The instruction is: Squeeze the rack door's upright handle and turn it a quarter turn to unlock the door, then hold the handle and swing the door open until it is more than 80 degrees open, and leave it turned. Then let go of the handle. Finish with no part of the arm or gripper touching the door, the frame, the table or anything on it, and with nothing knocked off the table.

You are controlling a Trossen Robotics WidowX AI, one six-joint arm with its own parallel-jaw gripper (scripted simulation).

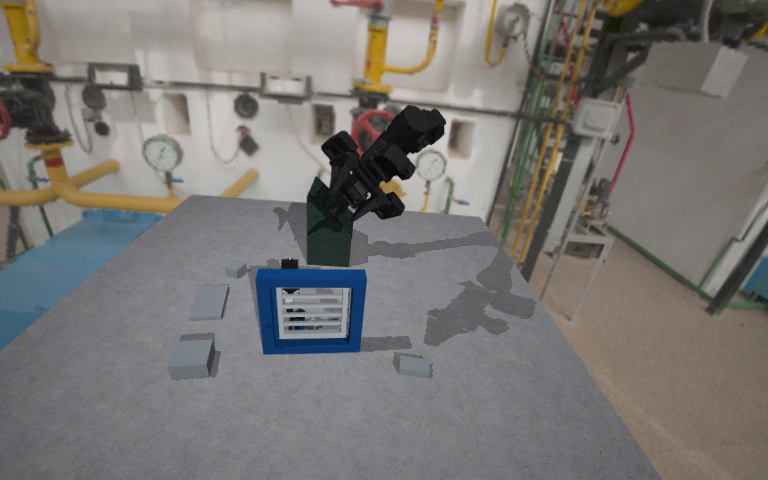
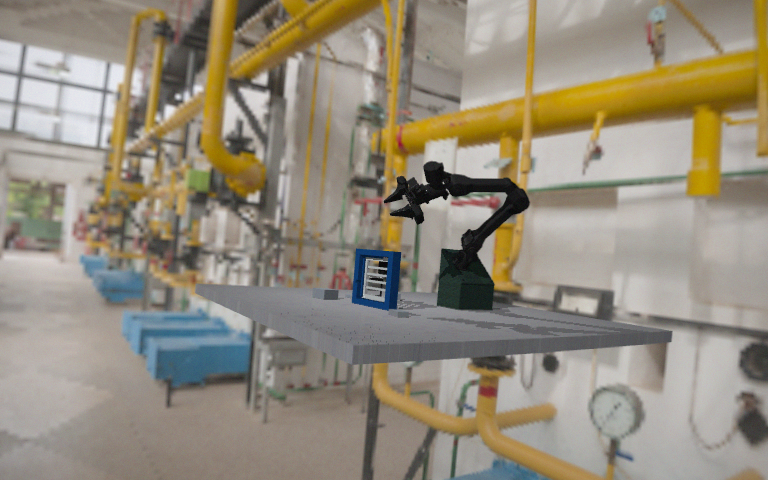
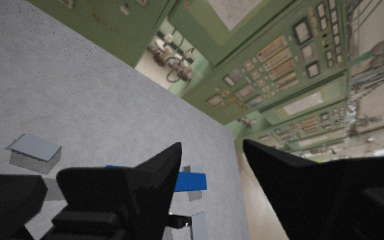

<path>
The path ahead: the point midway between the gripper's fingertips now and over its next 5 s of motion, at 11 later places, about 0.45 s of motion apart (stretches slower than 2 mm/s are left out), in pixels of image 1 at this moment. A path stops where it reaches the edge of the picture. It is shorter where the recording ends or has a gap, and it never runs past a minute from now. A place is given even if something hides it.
My gripper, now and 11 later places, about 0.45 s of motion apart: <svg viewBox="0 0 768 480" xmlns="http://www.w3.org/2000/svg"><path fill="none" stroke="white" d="M341 208L314 228L297 241L291 248L289 251L288 257L288 266L289 275L290 278L289 278L290 277L290 278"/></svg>
</path>
